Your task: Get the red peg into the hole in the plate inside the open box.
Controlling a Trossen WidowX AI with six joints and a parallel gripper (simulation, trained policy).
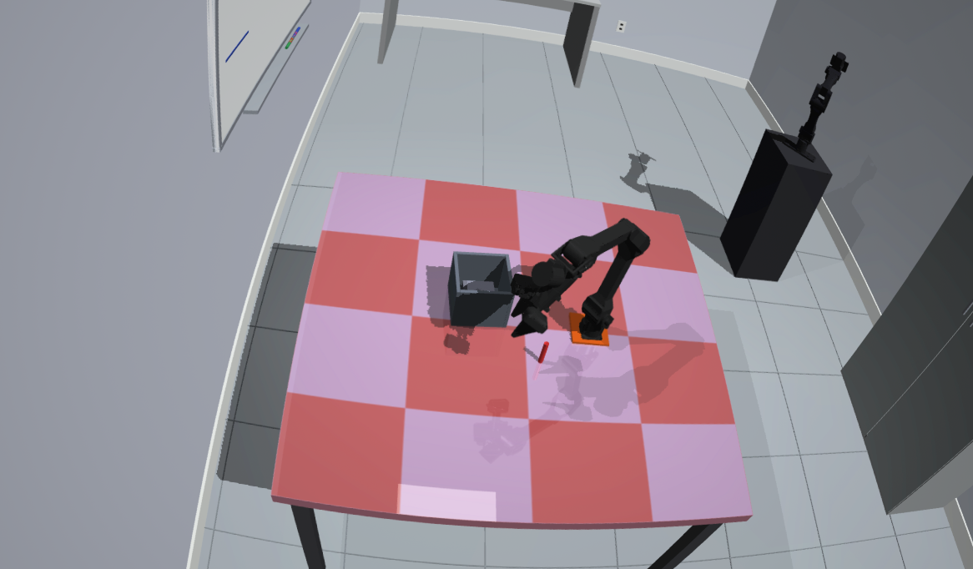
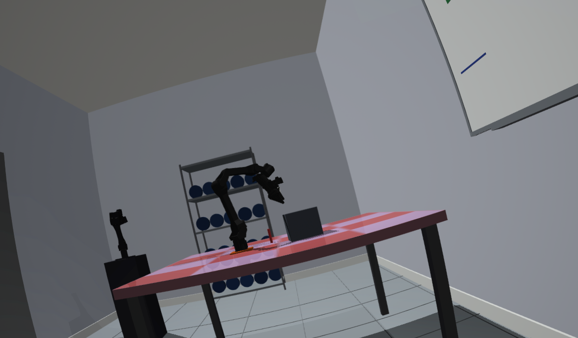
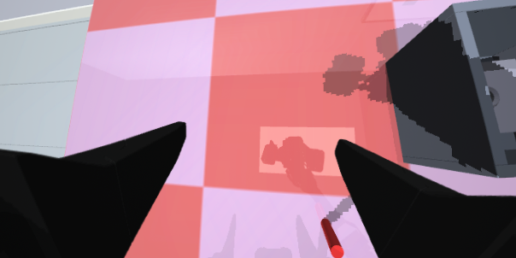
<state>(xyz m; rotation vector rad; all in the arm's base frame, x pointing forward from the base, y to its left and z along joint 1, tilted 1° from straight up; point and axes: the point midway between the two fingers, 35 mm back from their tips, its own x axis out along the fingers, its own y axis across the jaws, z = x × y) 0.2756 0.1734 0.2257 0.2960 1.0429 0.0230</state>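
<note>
Now: gripper tip 170 mm above the red peg, 120 mm past it and 60 mm to the left of it. From my gripper tip the other things lie so: plate 260 mm to the right, 170 mm below, 50 mm ahead.
</note>
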